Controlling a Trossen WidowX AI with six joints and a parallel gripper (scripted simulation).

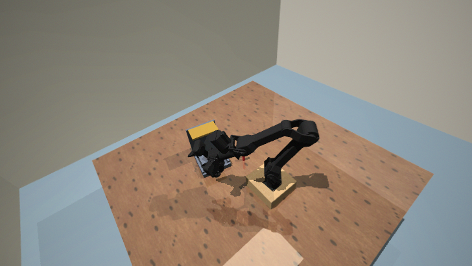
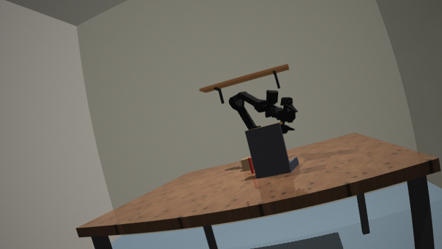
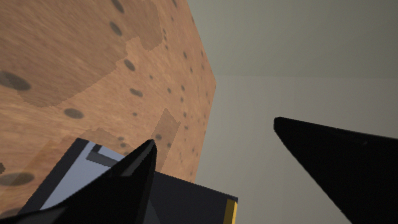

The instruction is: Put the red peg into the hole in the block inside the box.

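Now: the red peg 270 mm to the right of my gripper tip, 160 mm below it and 30 mm behind it. Also, from my gripper tip: back wall: 170 mm ahead, 160 mm to the right, 90 mm below; then yellow roof: 140 mm to the right, 130 mm ahead, 10 mm above.
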